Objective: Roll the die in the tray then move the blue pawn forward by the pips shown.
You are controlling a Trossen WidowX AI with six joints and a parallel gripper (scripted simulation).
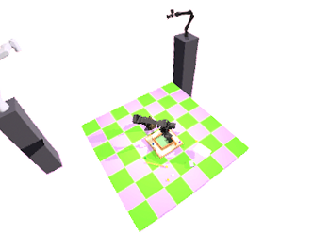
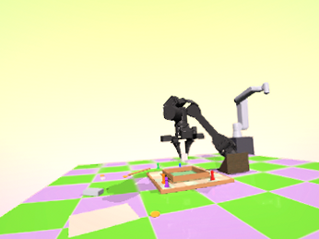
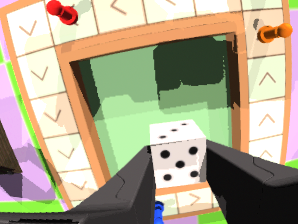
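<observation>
Right now the blue pawn is 20 mm behind my gripper tip, 120 mm to the right of it and 60 mm below it. From my gripper tip the other things lie so: orange pawn (110 mm ahead, 60 mm to the left, 60 mm below); then green tray (10 mm to the right, 80 mm below); then white die (right at my gripper tip).
</observation>
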